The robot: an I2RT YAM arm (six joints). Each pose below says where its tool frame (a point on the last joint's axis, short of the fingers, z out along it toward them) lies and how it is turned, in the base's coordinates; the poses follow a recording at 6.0 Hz.
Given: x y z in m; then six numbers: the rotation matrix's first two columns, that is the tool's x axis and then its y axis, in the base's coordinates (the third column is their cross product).
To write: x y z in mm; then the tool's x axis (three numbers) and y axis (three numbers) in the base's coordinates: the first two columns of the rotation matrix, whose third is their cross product. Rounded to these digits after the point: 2 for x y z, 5 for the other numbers.
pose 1, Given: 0.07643 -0.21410 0.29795 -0.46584 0.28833 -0.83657 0.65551 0.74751 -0.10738
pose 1, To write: 76.43 -214.10 297.95 -0.46584 0.28833 -0.83657 0.65551 0.74751 -0.10738
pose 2, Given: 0.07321 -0.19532 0.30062 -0.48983 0.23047 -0.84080 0.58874 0.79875 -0.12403
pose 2, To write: 73.21 -195.32 300.62 -0.48983 0.23047 -0.84080 0.58874 0.79875 -0.12403
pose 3, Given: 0.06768 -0.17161 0.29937 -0.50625 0.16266 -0.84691 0.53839 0.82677 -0.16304
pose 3, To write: 67.68 -171.61 299.37 -0.50625 0.16266 -0.84691 0.53839 0.82677 -0.16304
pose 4, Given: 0.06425 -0.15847 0.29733 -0.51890 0.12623 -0.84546 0.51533 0.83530 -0.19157
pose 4, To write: 64.25 -158.47 297.33 -0.51890 0.12623 -0.84546 0.51533 0.83530 -0.19157
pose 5, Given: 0.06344 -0.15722 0.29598 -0.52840 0.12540 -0.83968 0.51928 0.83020 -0.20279
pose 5, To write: 63.44 -157.22 295.98 -0.52840 0.12540 -0.83968 0.51928 0.83020 -0.20279
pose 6, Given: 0.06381 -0.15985 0.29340 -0.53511 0.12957 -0.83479 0.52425 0.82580 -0.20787
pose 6, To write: 63.81 -159.85 293.40 -0.53511 0.12957 -0.83479 0.52425 0.82580 -0.20787
